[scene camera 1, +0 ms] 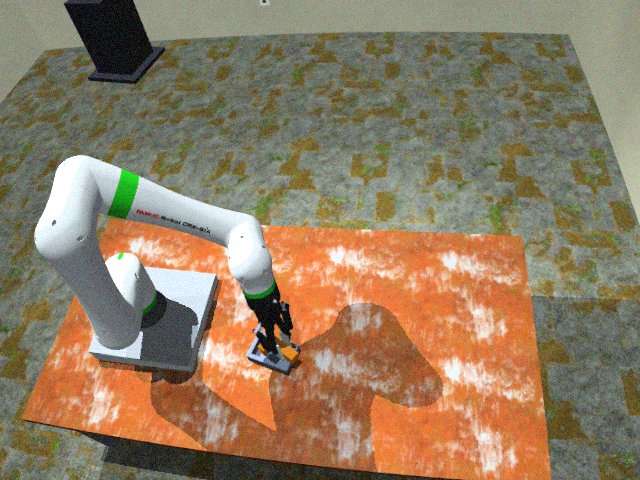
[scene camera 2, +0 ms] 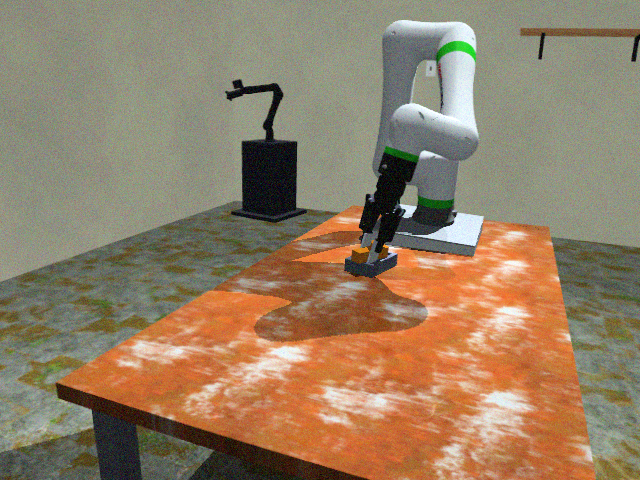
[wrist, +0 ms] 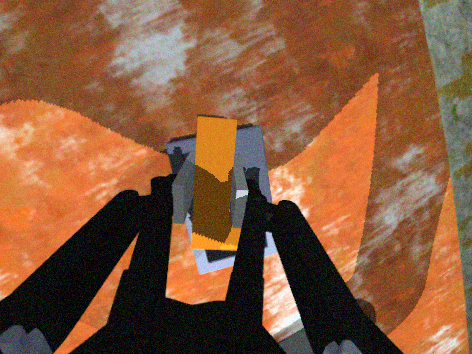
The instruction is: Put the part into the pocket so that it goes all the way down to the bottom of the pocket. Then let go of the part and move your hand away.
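Seen in the pictures: gripper, fingertip midpoint: (scene camera 1: 284, 353) (scene camera 2: 366, 260) (wrist: 214, 167); arm's base, origin of the base link: (scene camera 1: 145, 308) (scene camera 2: 432, 219).
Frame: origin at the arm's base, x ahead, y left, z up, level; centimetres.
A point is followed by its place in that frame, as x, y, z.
Observation:
The orange part (scene camera 1: 289, 353) {52.9, -1.9, 1.4} (scene camera 2: 360, 254) {54.9, -0.8, 0.9} (wrist: 216, 145) {52.8, -1.6, 1.4} is a long block between my fingertips. My gripper (scene camera 1: 280, 347) {50.5, -1.1, -2.0} (scene camera 2: 370, 249) {50.5, -1.1, -2.0} (wrist: 214, 167) {50.5, -1.1, -2.0} is shut on it, with one grey pad along each long side. The part is at the grey pocket block (scene camera 1: 273, 365) {48.5, -5.8, -1.8} (scene camera 2: 359, 269) {53.5, -1.5, -3.9} (wrist: 252, 150) {51.0, -5.0, -1.7}, and its ends stand above the rim in the scene camera 2 view. In the wrist view the part is turned a little relative to the block, and its far end reaches past the block's far edge. Dark pocket floor shows beside its near end. The part's underside is hidden.
The pocket block stands on the orange and white table (scene camera 1: 413, 310) {84.9, 24.6, -5.3} (scene camera 2: 439, 361) {87.2, 32.7, -5.3}, near the robot's pale base plate (scene camera 1: 180, 281) {6.5, 13.4, -1.1} (scene camera 2: 439, 240) {19.1, 9.1, -1.7}. A black pedestal (scene camera 1: 111, 41) (scene camera 2: 268, 175) stands on the floor beyond the table.

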